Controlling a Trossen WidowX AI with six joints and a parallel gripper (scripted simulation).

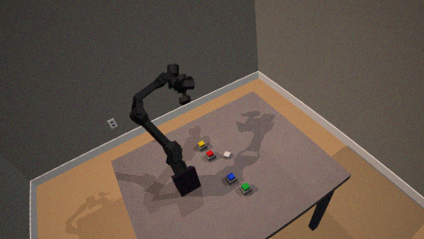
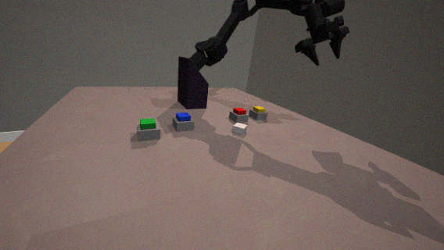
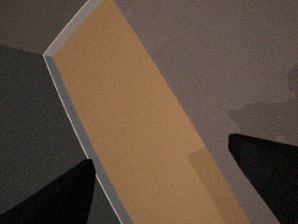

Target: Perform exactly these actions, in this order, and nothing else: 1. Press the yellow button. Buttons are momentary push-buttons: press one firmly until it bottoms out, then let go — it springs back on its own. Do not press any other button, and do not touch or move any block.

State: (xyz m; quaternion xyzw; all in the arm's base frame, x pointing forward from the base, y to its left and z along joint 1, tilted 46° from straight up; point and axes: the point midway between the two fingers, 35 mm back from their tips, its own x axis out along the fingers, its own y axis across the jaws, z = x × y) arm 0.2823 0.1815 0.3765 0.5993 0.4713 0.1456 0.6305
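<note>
My gripper tip is now 220 mm to the left of the yellow button, 200 mm above it and 90 mm past it. From my gripper tip the other things lie so: small white block: 370 mm to the right, 220 mm below, 20 mm behind; then blue button: 510 mm to the right, 200 mm below, 90 mm behind; then red button: 310 mm to the right, 200 mm below, 90 mm behind.
</note>
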